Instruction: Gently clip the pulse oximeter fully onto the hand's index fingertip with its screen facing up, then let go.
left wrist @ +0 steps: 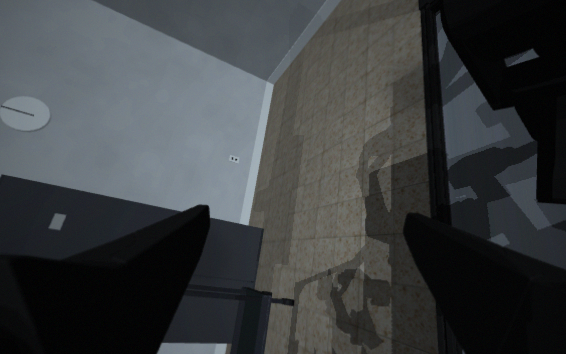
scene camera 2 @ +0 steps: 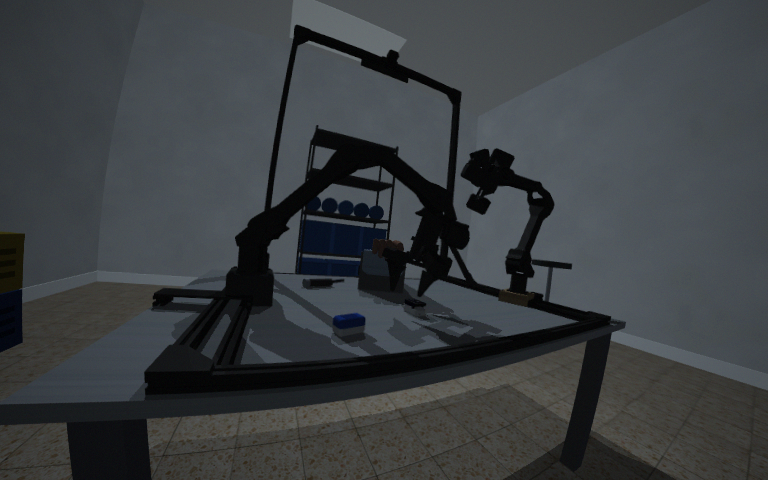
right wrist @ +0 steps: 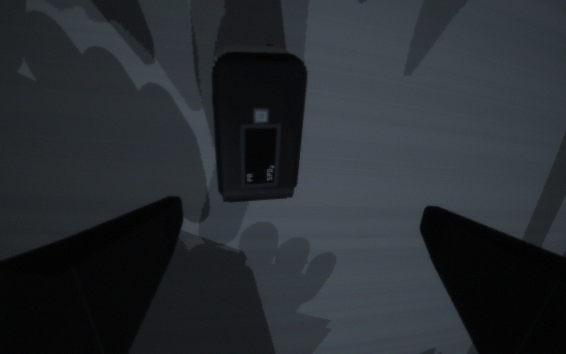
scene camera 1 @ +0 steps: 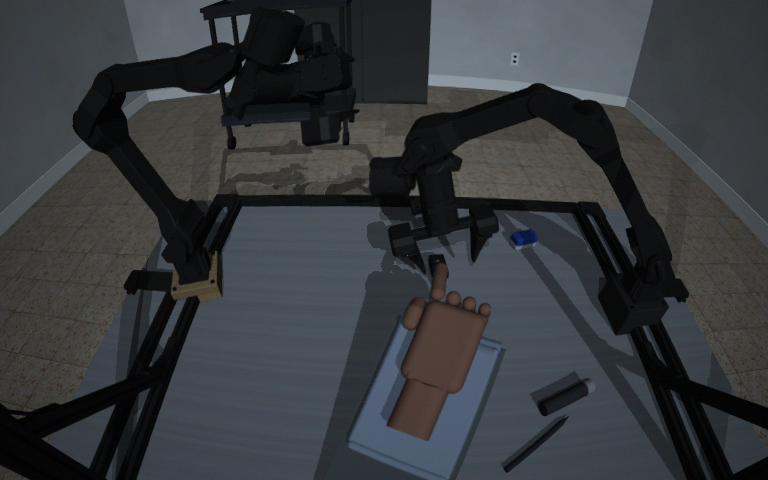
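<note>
The black pulse oximeter (scene camera 1: 437, 260) (scene camera 2: 415, 303) (right wrist: 260, 90) appears to lie low at the table, screen up, and looks separate from the raised hand (scene camera 1: 447, 345) (scene camera 2: 387, 246). In scene camera 1 the index finger (scene camera 1: 439, 281) overlaps its near part, so the gap there is hidden. My right gripper (scene camera 1: 448, 266) (scene camera 2: 407, 291) (right wrist: 304, 213) is open and empty, pointing down above the oximeter's area; in its wrist view the oximeter shows beyond the fingertips, left of their middle. My left gripper (left wrist: 307, 218) is open and empty, held high away from the hand; its fingertips are unclear in the scene views.
The hand rests on a pale blue block (scene camera 1: 475, 396) (scene camera 2: 373, 277). A blue and white object (scene camera 1: 523, 237) (scene camera 2: 348, 323) lies on the table right of my right gripper in scene camera 1. A dark cylinder (scene camera 1: 566, 397) and a pen (scene camera 1: 535, 444) lie right of the block.
</note>
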